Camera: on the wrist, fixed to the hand. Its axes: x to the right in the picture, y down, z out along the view.
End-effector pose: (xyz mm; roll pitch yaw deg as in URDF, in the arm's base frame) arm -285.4 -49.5 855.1 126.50 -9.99 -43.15
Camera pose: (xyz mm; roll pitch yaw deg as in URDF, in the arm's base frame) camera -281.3 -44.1 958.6 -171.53 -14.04 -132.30
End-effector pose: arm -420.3 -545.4 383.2 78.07 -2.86 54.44
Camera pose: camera -477.8 -486.9 446.6 178.98 -62.16 -34.06
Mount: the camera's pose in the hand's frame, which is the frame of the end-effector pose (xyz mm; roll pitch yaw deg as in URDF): 17.3 78.0 -66.1 1.66 -39.73 85.80
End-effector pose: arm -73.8 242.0 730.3 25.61 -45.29 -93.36
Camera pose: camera 23.1 205.7 724.4 -67.54 -42.75 52.19
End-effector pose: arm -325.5 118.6 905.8 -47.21 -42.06 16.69
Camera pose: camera -248.9 146.2 841.6 -43.51 3.31 99.32
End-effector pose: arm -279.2 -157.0 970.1 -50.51 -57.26 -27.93
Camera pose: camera -195.6 -202.9 929.4 -58.88 3.03 51.31
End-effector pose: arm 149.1 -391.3 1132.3 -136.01 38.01 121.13
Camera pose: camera 231.5 -330.4 1116.4 97.46 54.76 -48.09
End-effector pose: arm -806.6 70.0 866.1 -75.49 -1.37 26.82
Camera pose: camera -769.1 39.1 774.5 -5.02 35.51 111.87
